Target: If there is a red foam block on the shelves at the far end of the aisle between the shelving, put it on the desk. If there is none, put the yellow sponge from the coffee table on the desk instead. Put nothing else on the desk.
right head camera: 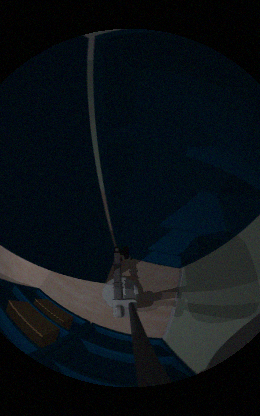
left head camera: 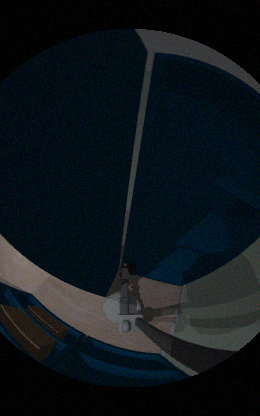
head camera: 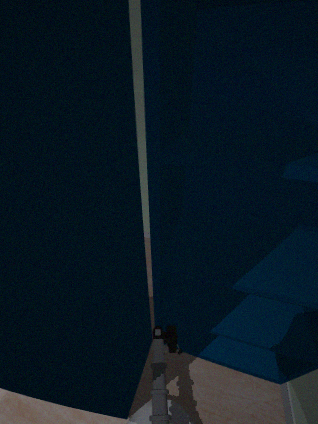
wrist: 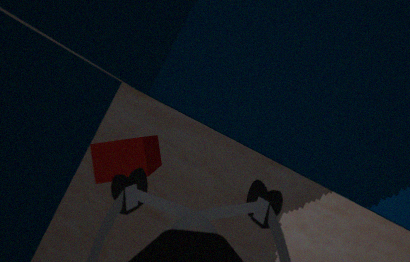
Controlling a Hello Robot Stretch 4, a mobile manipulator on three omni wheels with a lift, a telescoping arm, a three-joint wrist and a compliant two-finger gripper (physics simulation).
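Frame: origin at the robot's base, x ahead, y left, z up, level; centimetres.
Seen in the pictures: gripper, fingertip midpoint: [left head camera: 129, 274] [head camera: 170, 353] [wrist: 197, 188].
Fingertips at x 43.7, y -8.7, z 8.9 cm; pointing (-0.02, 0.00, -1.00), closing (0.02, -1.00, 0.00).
Offsets run from my fingertips to a thing's top centre. "spot": to the spot under its first point. Level surfaces: height alone.
A red block @(dz -2.6, dx +1.5, dy +9.1 cm) [wrist: 122, 159] lies on the wood-look floor @(dz -11.6 cm) [wrist: 200, 145] in the wrist view, in the corner where two dark blue shelving panels come close together. My gripper [wrist: 197, 188] is open and empty. Its left fingertip overlaps the block's lower edge in the wrist view, and most of the block shows beyond and to the left of the space between the fingertips. Whether that fingertip touches the block I cannot tell. In the head view the dark gripper end is small, and the block cannot be made out there. The desk, coffee table and yellow sponge do not show.
A tall dark blue panel [head camera: 70, 200] stands left of a narrow gap [head camera: 139, 125], another [head camera: 200, 200] right of it. Blue shelves [head camera: 250, 315] stick out at the right. Brown boxes @(spot: dz +51.9, dx -79.0, dy +81.2 cm) [left head camera: 32, 327] [right head camera: 32, 320] stand on shelving at lower left. A pale green wall [left head camera: 225, 300] is at the right.
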